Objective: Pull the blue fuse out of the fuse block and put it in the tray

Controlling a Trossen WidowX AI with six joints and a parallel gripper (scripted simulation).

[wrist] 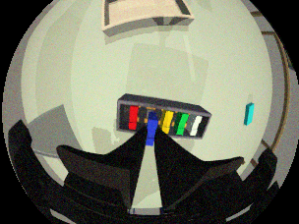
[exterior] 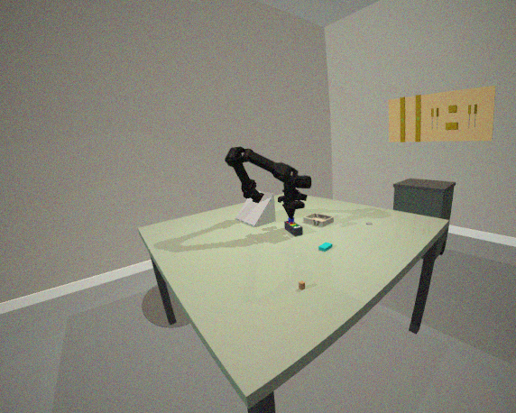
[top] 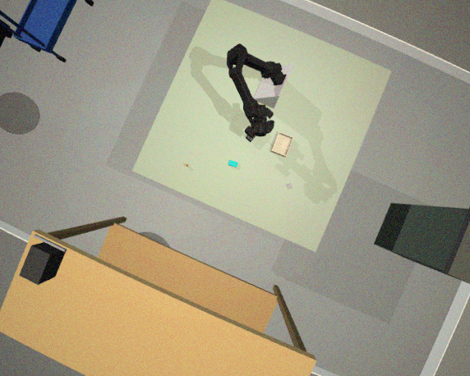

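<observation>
The tray lies 190 mm to the left of my gripper tip, 60 mm below it and 20 mm ahead of it. From my gripper tip the other things lie so: block 260 mm ahead, 60 mm below, 50 mm to the right; then blue fuse 10 mm below.
</observation>
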